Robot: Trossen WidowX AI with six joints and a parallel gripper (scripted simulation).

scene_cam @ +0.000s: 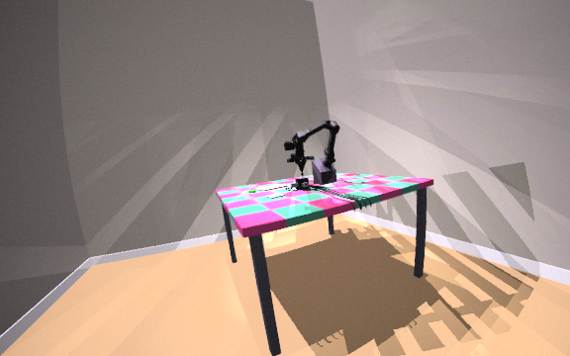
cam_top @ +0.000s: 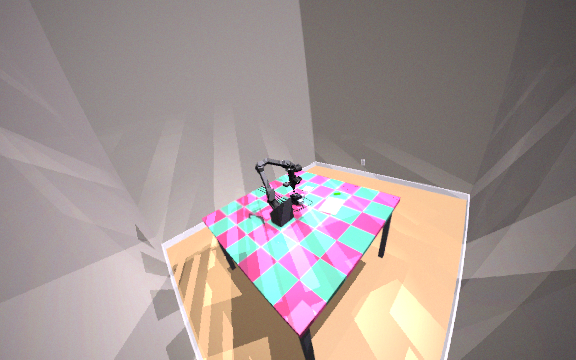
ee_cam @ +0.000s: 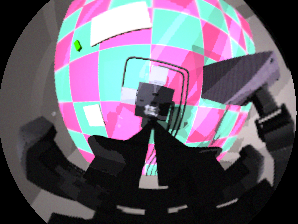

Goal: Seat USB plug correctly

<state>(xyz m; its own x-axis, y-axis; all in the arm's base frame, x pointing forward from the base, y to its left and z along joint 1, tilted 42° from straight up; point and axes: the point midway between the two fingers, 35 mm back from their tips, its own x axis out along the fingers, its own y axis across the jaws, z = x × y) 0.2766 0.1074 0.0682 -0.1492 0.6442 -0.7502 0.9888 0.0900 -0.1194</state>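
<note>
My gripper tip is 2 cm above the USB plug. Round my gripper tip: pale flat sheet 16 cm ahead, 30 cm to the right, 13 cm below; then green object 34 cm ahead, 22 cm to the right, 12 cm below.
</note>
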